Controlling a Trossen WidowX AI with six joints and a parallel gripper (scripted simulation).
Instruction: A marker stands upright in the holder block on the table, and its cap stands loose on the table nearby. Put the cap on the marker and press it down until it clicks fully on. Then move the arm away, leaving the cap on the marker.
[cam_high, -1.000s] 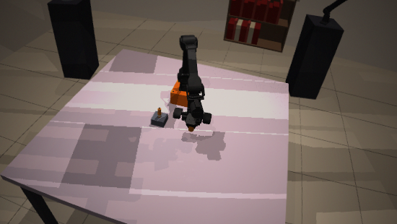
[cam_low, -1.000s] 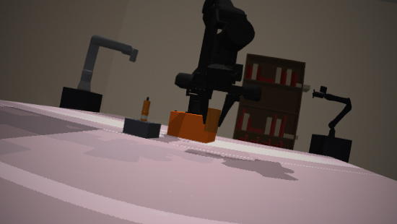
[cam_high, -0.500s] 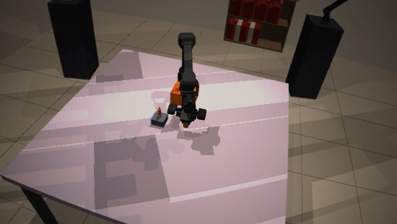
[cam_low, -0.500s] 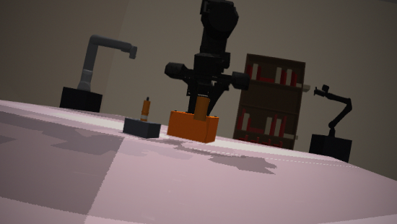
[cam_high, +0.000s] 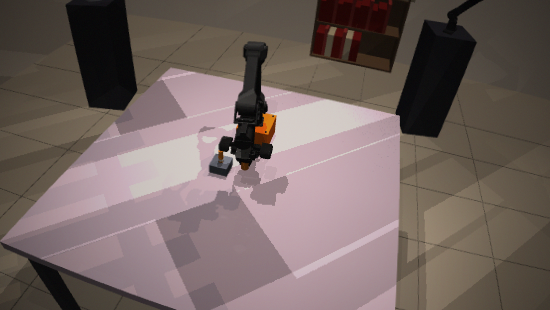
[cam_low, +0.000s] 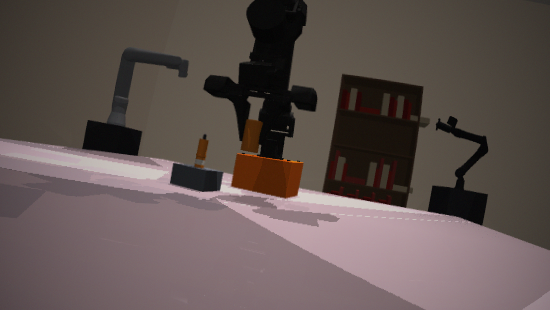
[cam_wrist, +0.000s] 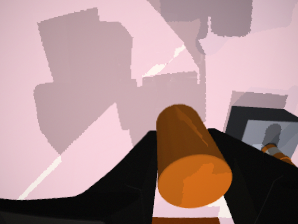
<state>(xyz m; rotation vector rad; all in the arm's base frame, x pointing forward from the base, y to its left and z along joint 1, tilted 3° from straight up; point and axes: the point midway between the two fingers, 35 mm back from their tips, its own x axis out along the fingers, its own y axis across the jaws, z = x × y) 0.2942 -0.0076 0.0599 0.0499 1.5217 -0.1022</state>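
Now: gripper tip 10 cm to the left of the holder block, 8 cm above it and 7 cm past it. The rest, counted from my gripper tip: orange cap 1 cm above.
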